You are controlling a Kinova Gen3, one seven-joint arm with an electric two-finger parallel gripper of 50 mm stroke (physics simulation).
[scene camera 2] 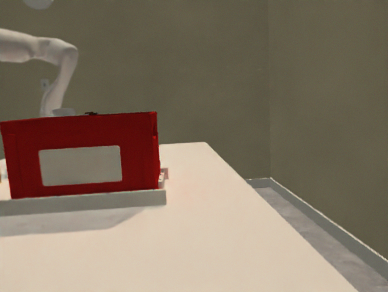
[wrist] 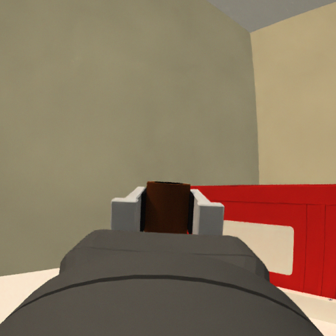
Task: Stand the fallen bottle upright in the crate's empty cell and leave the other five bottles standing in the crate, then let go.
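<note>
The red crate (scene camera 2: pixel 140 145) (wrist: pixel 260 194) stands upright with a pale panel on its side. Its cells and the other five bottles do not show in either view. My gripper (wrist: pixel 166 203) is shut on the brown bottle (wrist: pixel 167 205), whose round end shows between the two fingers in the wrist view; the rest of it is hidden. In the wrist view the crate lies beyond the fingers and to the right, and the gripper points roughly level. In the scene view the arm comes down behind the crate, which hides the fingers and the bottle.
The crate rests on a low pale base (scene camera 2: pixel 135 198) on the light table (scene camera 2: pixel 200 235). A small pinkish block (scene camera 2: pixel 166 173) shows just right of the crate. Part of a small coloured object shows at the left image edge. The table's right edge drops to a grey floor (scene camera 2: pixel 310 235) beside the wall.
</note>
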